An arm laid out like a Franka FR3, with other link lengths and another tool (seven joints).
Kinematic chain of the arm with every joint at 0, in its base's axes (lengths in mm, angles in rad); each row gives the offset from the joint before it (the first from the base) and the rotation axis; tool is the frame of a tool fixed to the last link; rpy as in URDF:
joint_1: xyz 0 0 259.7 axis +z
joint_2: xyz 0 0 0 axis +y
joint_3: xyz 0 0 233.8 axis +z
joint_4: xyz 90.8 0 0 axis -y
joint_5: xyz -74.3 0 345.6 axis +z
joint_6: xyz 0 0 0 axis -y
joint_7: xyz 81.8 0 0 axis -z
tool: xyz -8 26 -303.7 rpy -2.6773 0 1.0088
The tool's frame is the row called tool.
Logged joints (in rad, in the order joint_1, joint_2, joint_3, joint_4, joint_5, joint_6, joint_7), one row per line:
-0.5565, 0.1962, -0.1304, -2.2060, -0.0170, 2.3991, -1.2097
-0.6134, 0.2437, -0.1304, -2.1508, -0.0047, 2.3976, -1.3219
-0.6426, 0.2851, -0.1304, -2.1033, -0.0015, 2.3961, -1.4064
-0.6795, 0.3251, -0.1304, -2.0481, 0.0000, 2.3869, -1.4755
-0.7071, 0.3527, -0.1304, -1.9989, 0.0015, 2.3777, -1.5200
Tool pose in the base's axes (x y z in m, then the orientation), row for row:
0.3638, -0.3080, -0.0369, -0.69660, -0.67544, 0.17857, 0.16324
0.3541, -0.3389, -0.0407, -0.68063, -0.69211, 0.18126, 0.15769
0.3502, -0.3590, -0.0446, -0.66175, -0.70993, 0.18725, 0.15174
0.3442, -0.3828, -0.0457, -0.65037, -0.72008, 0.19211, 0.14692
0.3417, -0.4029, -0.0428, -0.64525, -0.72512, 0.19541, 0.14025
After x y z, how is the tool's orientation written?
As a quaternion, x y z w.
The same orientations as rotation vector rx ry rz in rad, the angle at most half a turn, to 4 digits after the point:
-1.9866, -1.9263, 0.5093
-1.9471, -1.9799, 0.5185
-1.8993, -2.0376, 0.5374
-1.8717, -2.0723, 0.5529
-1.8639, -2.0947, 0.5645

